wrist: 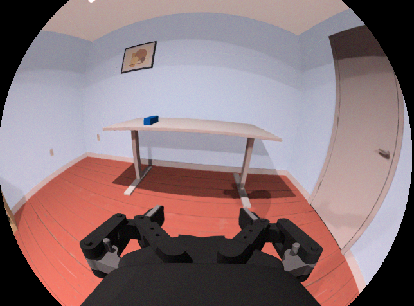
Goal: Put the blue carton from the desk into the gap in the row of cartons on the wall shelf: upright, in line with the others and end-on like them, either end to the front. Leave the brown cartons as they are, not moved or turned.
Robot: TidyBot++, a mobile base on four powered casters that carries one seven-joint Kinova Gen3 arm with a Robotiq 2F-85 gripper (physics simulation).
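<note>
The blue carton [151,120] lies on the left part of the desk [200,125], near the far side of the room. It is small in this view, longer than it is high, with one end turned towards me. My gripper [201,215] is open, with no object between its fingers. It is well short of the desk, and the carton is ahead of it and to the left. The wall shelf and the brown cartons do not show in this view.
The desk stands on two legs [136,155] [247,162] with long feet on the red floor. A door [367,135] with a handle is at the right. A framed picture [139,57] hangs above the desk. A wooden edge [9,215] shows at the far left.
</note>
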